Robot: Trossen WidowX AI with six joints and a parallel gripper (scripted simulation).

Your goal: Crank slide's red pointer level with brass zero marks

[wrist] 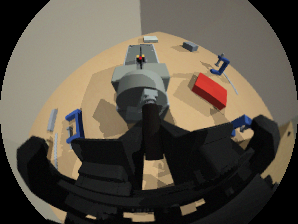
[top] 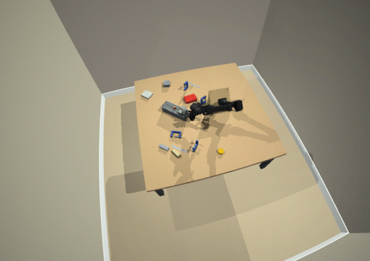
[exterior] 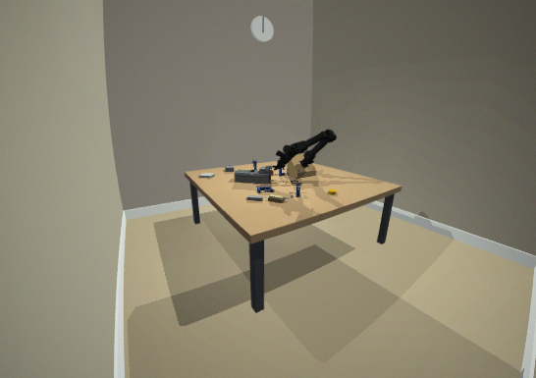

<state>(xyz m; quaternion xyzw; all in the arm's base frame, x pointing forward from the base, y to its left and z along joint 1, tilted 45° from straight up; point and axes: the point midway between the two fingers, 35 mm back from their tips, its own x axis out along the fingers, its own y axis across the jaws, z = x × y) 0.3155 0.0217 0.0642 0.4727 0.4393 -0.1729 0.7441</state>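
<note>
Now: the dark crank handle 10 mm behind my gripper tip, 10 mm to the left of it and 20 mm above it. Also, from my gripper tip: red pointer: 120 mm ahead, 100 mm to the right, 10 mm below; then tan block: 210 mm ahead, 330 mm to the left, 80 mm below; then yellow disc: 180 mm behind, 410 mm to the left, 90 mm below.
</note>
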